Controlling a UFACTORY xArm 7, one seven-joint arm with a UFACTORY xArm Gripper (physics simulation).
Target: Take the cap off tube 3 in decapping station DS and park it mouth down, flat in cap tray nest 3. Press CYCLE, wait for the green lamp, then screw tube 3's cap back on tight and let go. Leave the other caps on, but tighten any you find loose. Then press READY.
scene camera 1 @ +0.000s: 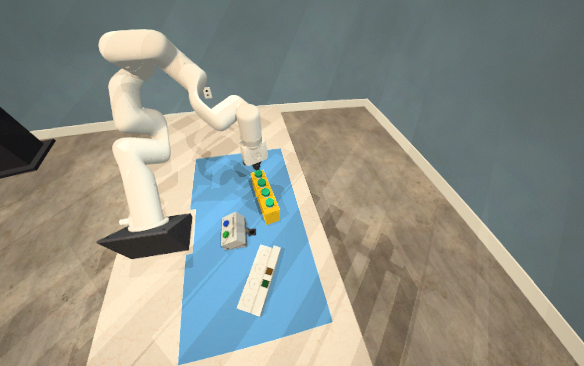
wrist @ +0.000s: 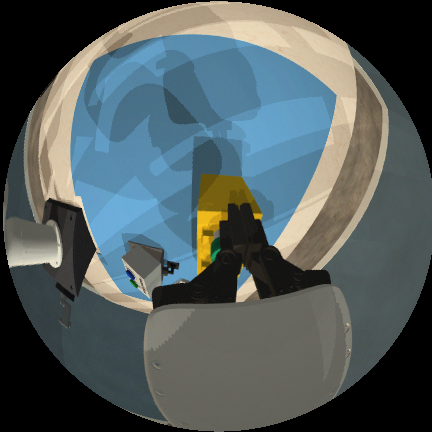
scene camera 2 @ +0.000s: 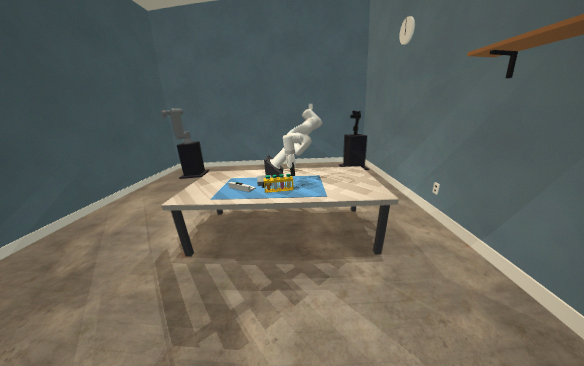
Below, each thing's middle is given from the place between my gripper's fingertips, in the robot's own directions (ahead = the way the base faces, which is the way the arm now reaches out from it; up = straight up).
Now: the grey box (scene camera 1: 234, 232) 23 cm to the right of my hand, 14 cm behind it and 7 cm below it.
